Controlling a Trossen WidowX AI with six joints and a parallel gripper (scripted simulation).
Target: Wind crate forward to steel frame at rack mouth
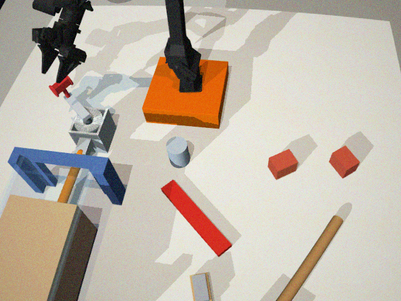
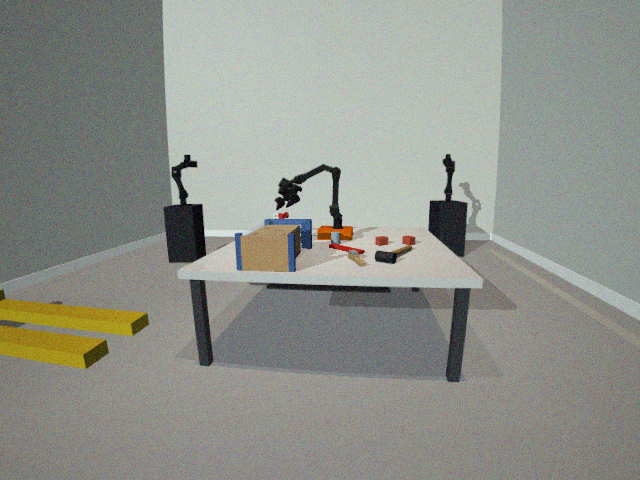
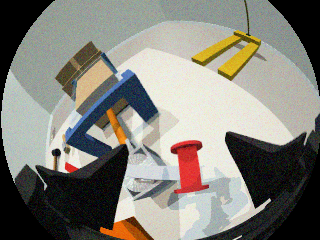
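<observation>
My gripper tip is now 90 mm above the winch handle, 40 mm to the right of it and 10 mm short of it. From my gripper tip the other things lie so: red knob 60 mm below, 20 mm behind, 10 mm to the left; then flat red bar 380 mm to the left, 310 mm ahead, 190 mm below; then grey winch 170 mm below, 80 mm to the left, 40 mm ahead.
</observation>
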